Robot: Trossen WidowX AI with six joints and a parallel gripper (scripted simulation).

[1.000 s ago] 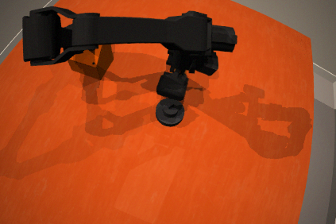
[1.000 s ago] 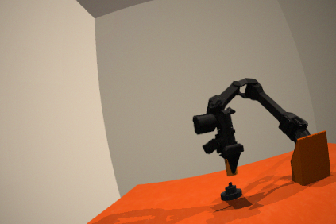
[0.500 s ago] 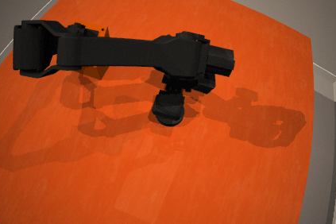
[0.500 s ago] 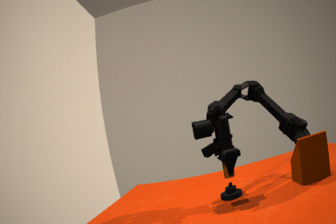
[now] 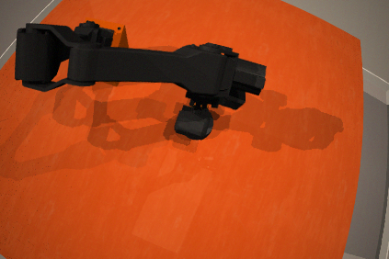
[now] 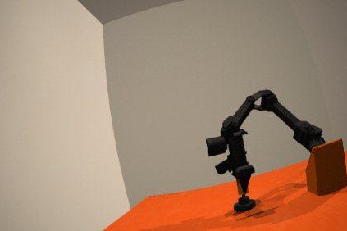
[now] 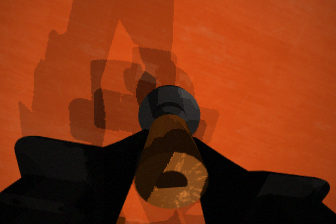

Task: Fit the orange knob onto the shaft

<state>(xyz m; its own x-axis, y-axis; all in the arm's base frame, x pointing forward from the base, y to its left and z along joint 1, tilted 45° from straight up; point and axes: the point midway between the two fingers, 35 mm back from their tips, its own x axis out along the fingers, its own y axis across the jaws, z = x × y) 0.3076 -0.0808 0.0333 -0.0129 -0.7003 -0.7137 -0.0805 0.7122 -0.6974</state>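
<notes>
Right now the orange knob is 20 mm above my gripper tip. The rest, counted from my gripper tip: dark round pedestal: 40 mm below.
</notes>
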